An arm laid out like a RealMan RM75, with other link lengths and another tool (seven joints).
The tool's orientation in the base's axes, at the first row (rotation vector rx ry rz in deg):
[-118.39, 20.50, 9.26]
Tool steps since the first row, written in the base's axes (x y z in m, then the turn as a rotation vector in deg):
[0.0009, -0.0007, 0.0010, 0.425, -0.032, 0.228]
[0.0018, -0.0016, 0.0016, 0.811, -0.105, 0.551]
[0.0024, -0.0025, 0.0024, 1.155, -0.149, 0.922]
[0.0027, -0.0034, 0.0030, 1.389, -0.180, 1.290]
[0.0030, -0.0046, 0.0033, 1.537, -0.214, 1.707]
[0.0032, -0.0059, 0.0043, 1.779, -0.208, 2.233]
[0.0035, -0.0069, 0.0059, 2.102, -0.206, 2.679]
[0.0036, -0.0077, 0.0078, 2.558, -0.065, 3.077]
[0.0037, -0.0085, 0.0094, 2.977, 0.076, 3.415]
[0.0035, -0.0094, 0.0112, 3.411, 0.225, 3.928]
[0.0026, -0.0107, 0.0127, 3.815, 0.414, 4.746]
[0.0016, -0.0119, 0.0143, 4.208, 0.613, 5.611]
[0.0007, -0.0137, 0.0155, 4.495, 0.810, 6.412]
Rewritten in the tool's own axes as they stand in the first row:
[0.0007, -0.0008, -0.0011, 0.349, -0.309, -0.128]
[0.0016, -0.0012, -0.0021, 0.644, -0.665, -0.339]
[0.0021, -0.0016, -0.0033, 0.882, -1.061, -0.551]
[0.0024, -0.0018, -0.0044, 1.014, -1.425, -0.754]
[0.0028, -0.0015, -0.0055, 1.052, -1.801, -0.986]
[0.0030, -0.0018, -0.0071, 1.143, -2.316, -1.236]
[0.0031, -0.0028, -0.0088, 1.332, -2.788, -1.446]
[0.0028, -0.0040, -0.0104, 1.635, -3.327, -1.507]
[0.0026, -0.0050, -0.0119, 1.917, -3.806, -1.540]
[0.0021, -0.0060, -0.0136, 2.167, -4.437, -1.653]
[0.0011, -0.0064, -0.0155, 2.302, -5.329, -1.884]
[0.0000, -0.0068, -0.0174, 2.412, -6.262, -2.130]
[-0.0008, -0.0067, -0.0196, 2.439, -7.107, -2.349]

